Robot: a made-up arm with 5 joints.
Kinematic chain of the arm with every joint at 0, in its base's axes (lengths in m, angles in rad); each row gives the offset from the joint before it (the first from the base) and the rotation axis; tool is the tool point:
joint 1: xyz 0 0 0.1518 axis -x
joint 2: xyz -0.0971 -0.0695 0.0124 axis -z
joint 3: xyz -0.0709 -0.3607 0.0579 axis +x
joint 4: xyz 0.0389 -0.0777 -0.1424 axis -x
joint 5: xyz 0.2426 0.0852 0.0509 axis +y
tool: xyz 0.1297 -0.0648 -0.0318
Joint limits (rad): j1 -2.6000..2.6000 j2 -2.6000..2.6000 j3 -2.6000..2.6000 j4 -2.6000..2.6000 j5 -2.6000..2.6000
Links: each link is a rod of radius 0.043 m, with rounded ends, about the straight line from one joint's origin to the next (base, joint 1, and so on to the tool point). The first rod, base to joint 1, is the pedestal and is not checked.
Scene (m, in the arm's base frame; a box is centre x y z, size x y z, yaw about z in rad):
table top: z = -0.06
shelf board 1: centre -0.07 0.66 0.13 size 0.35 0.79 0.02 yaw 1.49
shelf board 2: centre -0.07 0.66 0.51 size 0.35 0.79 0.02 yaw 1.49
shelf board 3: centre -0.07 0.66 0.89 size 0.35 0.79 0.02 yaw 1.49
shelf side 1: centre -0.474 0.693 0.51 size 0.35 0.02 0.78 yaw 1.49
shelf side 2: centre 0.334 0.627 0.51 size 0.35 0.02 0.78 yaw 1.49
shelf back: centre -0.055 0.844 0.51 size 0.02 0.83 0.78 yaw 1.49
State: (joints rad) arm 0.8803 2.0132 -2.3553 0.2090 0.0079
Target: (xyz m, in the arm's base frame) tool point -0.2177 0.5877 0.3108
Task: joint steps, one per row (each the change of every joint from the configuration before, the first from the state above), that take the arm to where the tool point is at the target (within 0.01 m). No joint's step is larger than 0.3 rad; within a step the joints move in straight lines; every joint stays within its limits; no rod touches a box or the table.
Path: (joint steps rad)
1: 0.2715 -0.1326 -0.0129 -0.0449 -0.0442
2: 0.2714 -0.1326 -0.0128 -0.0450 -0.0442
3: 0.2715 -0.1325 -0.0129 -0.0449 -0.0442
4: 0.2714 -0.1326 -0.0128 -0.0449 -0.0442
5: 0.2715 -0.1326 -0.0129 -0.0449 -0.0443
6: 0.2715 -0.1326 -0.0128 -0.0450 -0.0442
7: -0.0039 -0.1324 -0.0838 0.1401 0.1942
8: -0.0039 -0.1325 -0.0838 0.1401 0.1943

